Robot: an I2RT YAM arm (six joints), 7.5 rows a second.
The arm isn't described. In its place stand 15 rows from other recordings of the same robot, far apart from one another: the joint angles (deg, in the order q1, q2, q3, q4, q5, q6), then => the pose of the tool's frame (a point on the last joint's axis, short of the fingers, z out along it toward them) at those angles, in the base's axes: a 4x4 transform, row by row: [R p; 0 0 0 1], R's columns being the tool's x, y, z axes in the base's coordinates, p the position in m.
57.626 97.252 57.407 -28.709 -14.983 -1.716 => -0.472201, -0.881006, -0.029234, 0.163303; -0.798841, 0.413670, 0.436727, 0.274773; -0.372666, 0.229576, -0.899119, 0.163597; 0, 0, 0, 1
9.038 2.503 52.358 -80.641 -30.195 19.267 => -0.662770, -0.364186, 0.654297, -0.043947; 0.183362, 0.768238, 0.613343, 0.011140; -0.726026, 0.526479, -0.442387, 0.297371; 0, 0, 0, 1
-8.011 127.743 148.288 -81.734 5.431 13.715 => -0.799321, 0.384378, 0.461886, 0.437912; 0.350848, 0.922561, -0.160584, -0.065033; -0.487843, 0.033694, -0.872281, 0.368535; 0, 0, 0, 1
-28.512 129.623 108.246 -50.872 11.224 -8.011 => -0.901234, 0.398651, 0.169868, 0.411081; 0.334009, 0.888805, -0.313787, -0.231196; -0.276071, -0.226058, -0.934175, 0.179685; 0, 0, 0, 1
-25.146 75.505 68.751 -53.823 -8.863 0.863 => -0.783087, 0.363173, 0.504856, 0.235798; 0.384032, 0.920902, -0.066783, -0.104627; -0.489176, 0.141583, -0.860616, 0.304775; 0, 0, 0, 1
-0.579 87.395 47.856 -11.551 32.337 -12.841 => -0.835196, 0.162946, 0.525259, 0.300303; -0.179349, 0.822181, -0.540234, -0.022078; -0.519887, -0.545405, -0.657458, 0.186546; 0, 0, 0, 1
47.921 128.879 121.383 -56.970 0.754 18.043 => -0.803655, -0.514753, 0.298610, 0.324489; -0.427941, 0.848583, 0.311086, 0.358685; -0.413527, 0.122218, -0.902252, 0.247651; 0, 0, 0, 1
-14.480 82.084 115.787 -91.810 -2.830 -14.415 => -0.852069, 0.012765, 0.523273, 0.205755; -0.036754, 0.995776, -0.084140, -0.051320; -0.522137, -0.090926, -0.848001, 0.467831; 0, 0, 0, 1
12.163 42.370 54.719 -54.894 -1.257 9.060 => -0.688402, -0.119532, 0.715413, 0.129062; 0.012674, 0.984195, 0.176635, 0.028616; -0.725219, 0.130663, -0.676006, 0.328322; 0, 0, 0, 1
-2.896 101.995 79.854 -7.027 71.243 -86.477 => -0.870329, -0.434089, 0.232582, 0.396811; -0.277330, 0.041744, -0.959867, -0.053826; 0.406959, -0.899902, -0.156717, 0.293331; 0, 0, 0, 1
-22.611 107.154 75.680 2.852 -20.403 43.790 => -0.265346, 0.362218, 0.893527, 0.403928; 0.813120, 0.582070, 0.005508, -0.154785; -0.518100, 0.728006, -0.448976, 0.237581; 0, 0, 0, 1
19.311 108.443 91.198 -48.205 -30.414 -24.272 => -0.583711, -0.793807, 0.170740, 0.370397; -0.580174, 0.554868, 0.596254, 0.148888; -0.568049, 0.248981, -0.784429, 0.253377; 0, 0, 0, 1
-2.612 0.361 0.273 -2.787 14.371 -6.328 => -0.081959, 0.284476, 0.955173, 0.108928; -0.103143, 0.950830, -0.292032, -0.013814; -0.991284, -0.122454, -0.048588, 0.169347; 0, 0, 0, 1
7.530 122.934 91.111 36.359 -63.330 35.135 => -0.477976, -0.815443, 0.326484, 0.484614; 0.197382, 0.262473, 0.944536, 0.096148; -0.855909, 0.515907, 0.035498, 0.263985; 0, 0, 0, 1
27.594 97.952 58.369 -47.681 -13.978 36.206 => -0.985844, 0.151968, -0.070835, 0.251929; 0.131512, 0.962928, 0.235529, 0.141375; 0.104002, 0.222880, -0.969282, 0.156671; 0, 0, 0, 1
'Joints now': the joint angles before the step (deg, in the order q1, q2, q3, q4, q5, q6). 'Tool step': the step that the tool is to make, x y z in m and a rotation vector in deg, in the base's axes. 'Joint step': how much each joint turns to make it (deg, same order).
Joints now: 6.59, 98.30, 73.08, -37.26, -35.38, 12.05
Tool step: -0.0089, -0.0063, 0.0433, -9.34, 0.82, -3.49
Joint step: 0.00, -2.61, 8.05, -13.10, 9.78, -1.09
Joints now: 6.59, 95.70, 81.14, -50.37, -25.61, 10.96
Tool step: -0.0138, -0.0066, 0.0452, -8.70, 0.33, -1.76
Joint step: 0.00, -1.70, 9.23, -13.00, 8.58, -2.04
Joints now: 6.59, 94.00, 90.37, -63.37, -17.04, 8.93
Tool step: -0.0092, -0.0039, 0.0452, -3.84, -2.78, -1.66
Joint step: -0.03, -0.38, 9.99, -8.10, 4.44, -0.21
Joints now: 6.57, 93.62, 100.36, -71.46, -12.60, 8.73
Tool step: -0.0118, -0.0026, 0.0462, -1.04, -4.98, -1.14
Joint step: -0.01, 0.01, 10.65, -5.76, 1.94, 0.26
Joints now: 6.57, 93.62, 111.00, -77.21, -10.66, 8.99
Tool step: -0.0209, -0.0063, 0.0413, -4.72, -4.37, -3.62
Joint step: 0.00, 0.01, 10.71, -6.86, 6.32, 0.32
